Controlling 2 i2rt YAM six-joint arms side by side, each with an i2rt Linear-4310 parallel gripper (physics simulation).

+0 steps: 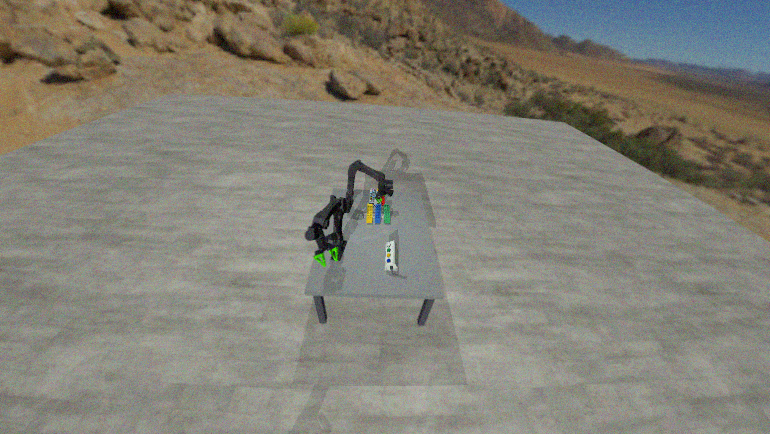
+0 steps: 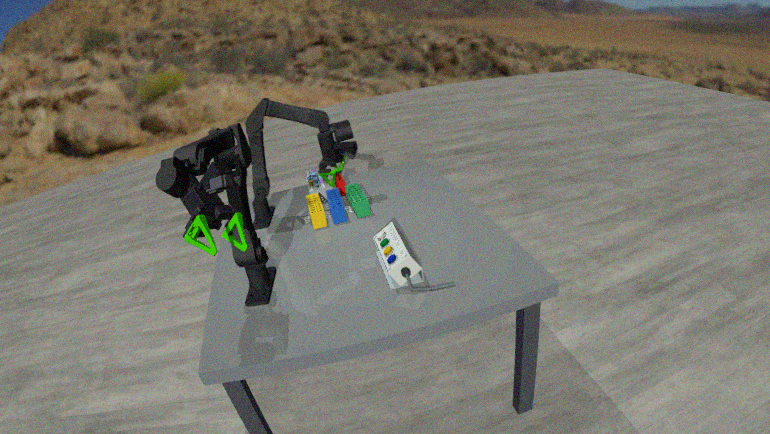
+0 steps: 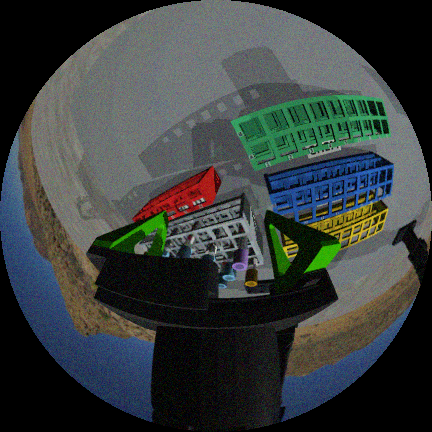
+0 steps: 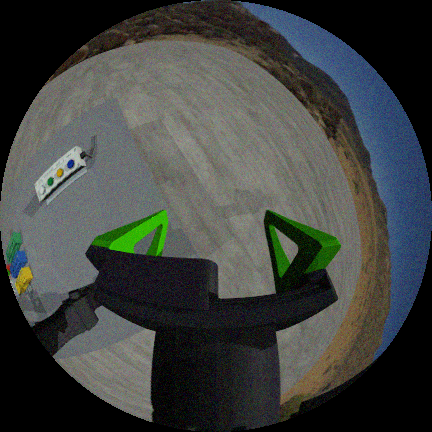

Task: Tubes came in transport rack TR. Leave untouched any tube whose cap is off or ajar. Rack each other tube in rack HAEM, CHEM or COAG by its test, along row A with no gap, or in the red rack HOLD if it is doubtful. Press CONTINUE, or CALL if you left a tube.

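Places are measured from the left arm's base along level axes (x ahead, y left, z up), in centimetres.
Pixels of known places: left gripper, fingertip midpoint: (image 1: 381, 199) (image 2: 336, 179) (image 3: 215, 215); right gripper, fingertip midpoint: (image 1: 331, 263) (image 2: 231, 251) (image 4: 215, 214); left arm's base, link origin: (image 1: 347, 206) (image 2: 264, 218); right arm's base, link origin: (image 1: 339, 250) (image 2: 261, 287).
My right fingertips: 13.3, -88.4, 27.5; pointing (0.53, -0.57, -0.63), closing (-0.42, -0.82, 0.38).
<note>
For each thing: its top centre in the pictures, then the offset to it from my right fingertips, as dx, dy, dz. "*": a spot on its surface instead. Level surfaces: height alone.
- grey-white transport rack, surface spot: (image 3: 254, 240) * +10.9, +92.8, -22.4
- orange cap, top centre: (image 3: 250, 283) +7.4, +93.6, -18.1
- light blue cap, top centre: (image 3: 228, 277) +9.2, +96.0, -18.1
- red rack, top centre: (image 3: 161, 212) (image 2: 338, 177) +17.7, +102.9, -21.8
- white button panel, top centre: (image 2: 393, 238) (image 4: 51, 168) (image 1: 392, 251) +32.9, +33.3, -19.1
- grey table, surface height: dz -27.5
My left gripper (image 1: 380, 200) (image 2: 331, 176) (image 3: 215, 215) is open, low by the grey-white transport rack (image 3: 254, 240). Tubes with a purple cap (image 3: 240, 262), an orange cap (image 3: 251, 278) and a light blue cap (image 3: 229, 273) show between its fingers; other tubes are partly hidden by the gripper body. The red rack (image 2: 340, 186) (image 3: 205, 186) stands beside the transport rack. Green (image 2: 360, 202) (image 3: 246, 142), blue (image 2: 337, 209) (image 3: 274, 192) and yellow (image 2: 319, 218) racks stand side by side; their labels are unreadable. My right gripper (image 1: 330, 262) (image 2: 229, 252) (image 4: 215, 214) is open and empty.
A white button panel (image 1: 390, 265) (image 2: 399, 273) (image 4: 75, 154) with green, yellow, blue and pale buttons stands on the grey table (image 1: 415, 280) (image 2: 345, 328), with a cable at one end. The right gripper hangs high near the table's edge, far from the racks.
</note>
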